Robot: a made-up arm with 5 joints. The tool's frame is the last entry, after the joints.
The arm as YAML. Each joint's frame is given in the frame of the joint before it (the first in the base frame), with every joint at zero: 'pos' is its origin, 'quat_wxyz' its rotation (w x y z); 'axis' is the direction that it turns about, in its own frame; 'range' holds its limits. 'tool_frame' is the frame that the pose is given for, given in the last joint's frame.
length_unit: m
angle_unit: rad
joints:
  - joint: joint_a
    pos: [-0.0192, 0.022, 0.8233]
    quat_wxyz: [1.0, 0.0, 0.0, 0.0]
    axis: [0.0, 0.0, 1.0]
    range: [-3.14, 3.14]
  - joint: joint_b
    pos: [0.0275, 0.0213, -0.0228]
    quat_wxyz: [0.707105, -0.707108, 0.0, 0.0]
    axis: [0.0, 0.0, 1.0]
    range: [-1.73, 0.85]
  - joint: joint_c
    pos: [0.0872, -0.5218, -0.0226]
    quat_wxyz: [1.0, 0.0, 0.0, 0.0]
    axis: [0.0, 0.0, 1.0]
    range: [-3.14, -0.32]
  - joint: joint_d
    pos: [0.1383, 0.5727, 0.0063]
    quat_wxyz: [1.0, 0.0, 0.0, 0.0]
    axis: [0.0, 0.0, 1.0]
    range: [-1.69, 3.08]
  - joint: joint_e
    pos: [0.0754, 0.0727, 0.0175]
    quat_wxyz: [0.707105, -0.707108, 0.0, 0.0]
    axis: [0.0, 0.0, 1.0]
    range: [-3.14, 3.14]
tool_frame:
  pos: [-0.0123, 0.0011, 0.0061]
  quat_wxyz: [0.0, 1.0, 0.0, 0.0]
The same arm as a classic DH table. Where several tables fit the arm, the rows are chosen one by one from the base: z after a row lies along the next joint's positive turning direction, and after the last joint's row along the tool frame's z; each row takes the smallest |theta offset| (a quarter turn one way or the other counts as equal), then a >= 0, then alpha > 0; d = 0 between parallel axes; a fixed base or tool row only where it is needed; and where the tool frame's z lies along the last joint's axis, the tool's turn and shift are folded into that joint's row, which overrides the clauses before.
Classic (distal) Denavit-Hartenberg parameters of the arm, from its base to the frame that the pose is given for. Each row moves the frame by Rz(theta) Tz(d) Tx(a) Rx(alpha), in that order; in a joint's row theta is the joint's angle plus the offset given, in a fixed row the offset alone. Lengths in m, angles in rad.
base (fixed): theta0 -0.8533; d 0; a -0.0292; alpha 0
joint_a: theta0 0.8533; d 0.8005; a 0.0275; alpha -1.5708
joint_b: theta0 -1.4052; d 0; a 0.529; alpha 0
joint_c: theta0 -0.4025; d 0; a -0.5892; alpha 0
joint_d: theta0 -1.3338; d 0.0225; a -0.0754; alpha 1.5708
joint_e: theta0 -0.0892; d 0; a 0.0123; alpha 3.1416
tool (fixed): theta0 3.0524; d -0.0788; a 0; alpha 0
Joint limits (rad, base to tool): -3.14..3.14 -1.73..0.85 -3.14..-0.32 -1.69..3.08 -3.14..3.14

